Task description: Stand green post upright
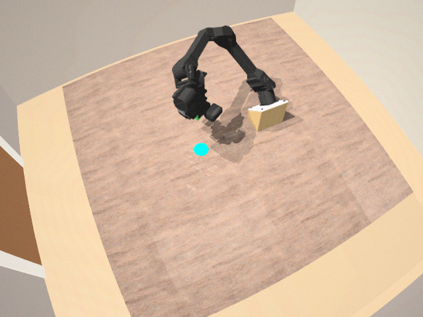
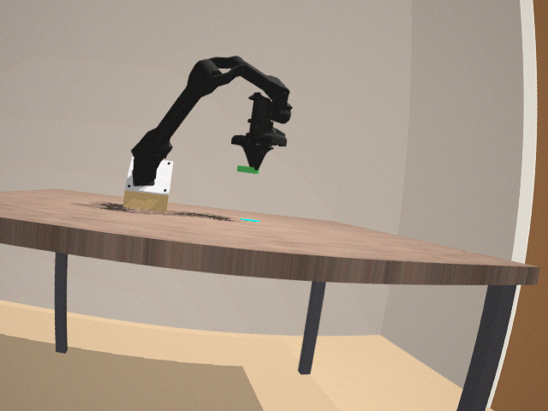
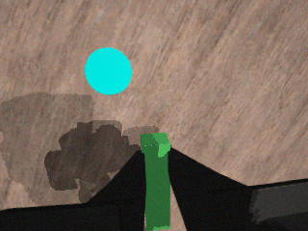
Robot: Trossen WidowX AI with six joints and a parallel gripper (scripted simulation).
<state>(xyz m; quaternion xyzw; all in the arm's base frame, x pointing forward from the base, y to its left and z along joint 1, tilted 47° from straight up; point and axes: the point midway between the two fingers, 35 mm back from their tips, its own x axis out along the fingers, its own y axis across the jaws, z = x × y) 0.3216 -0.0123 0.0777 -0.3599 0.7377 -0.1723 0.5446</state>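
The green post is 20 mm behind my gripper tip and 10 mm to the right of it. Also, from my gripper tip: cyan circle 150 mm below, 60 mm to the left, 30 mm ahead.
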